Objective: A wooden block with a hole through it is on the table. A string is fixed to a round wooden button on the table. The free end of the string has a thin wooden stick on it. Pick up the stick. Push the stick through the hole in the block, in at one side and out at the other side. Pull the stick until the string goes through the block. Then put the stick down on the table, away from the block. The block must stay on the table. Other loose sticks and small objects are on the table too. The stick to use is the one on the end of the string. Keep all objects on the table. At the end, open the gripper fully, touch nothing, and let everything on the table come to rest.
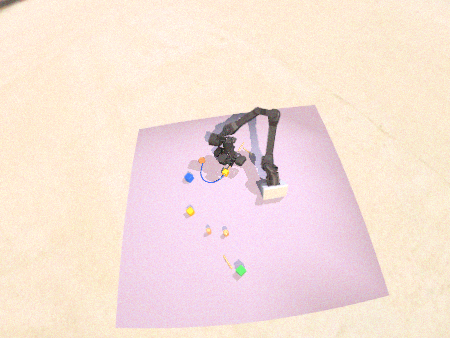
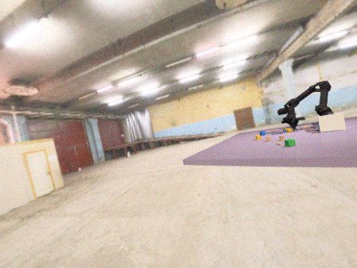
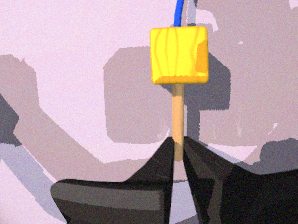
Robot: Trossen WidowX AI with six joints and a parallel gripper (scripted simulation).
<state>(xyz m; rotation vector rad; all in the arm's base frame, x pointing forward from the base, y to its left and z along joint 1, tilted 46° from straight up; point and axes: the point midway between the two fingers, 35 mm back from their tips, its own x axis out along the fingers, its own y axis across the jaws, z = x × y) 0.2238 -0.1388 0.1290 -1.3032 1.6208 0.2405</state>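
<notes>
My gripper tip is now 5 cm to the right of the yellow cube, 3 cm short of it and 1 cm below it. Round my gripper tip: thin wooden stick 3 cm to the left, 2 cm ahead, 1 cm above; then blue cube 24 cm ahead, 6 cm to the left, 1 cm above; then round wooden button 17 cm ahead, 6 cm to the right.
</notes>
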